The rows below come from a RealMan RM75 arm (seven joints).
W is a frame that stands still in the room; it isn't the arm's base.
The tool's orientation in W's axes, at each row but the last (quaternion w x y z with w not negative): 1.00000 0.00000 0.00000 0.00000; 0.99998 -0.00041 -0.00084 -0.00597; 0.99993 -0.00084 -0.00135 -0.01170; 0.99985 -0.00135 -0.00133 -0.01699
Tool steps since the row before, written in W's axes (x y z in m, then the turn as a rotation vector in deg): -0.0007 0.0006 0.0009 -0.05 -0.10 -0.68; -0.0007 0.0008 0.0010 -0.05 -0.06 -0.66; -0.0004 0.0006 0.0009 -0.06 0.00 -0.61; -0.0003 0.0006 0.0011 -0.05 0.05 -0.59
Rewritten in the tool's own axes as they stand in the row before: -0.0007 0.0006 0.0009 -0.05 -0.10 -0.68; -0.0007 0.0008 0.0010 -0.05 -0.06 -0.66; -0.0004 0.0006 0.0009 -0.06 0.00 -0.61; -0.0003 0.0006 0.0011 -0.05 0.05 -0.59
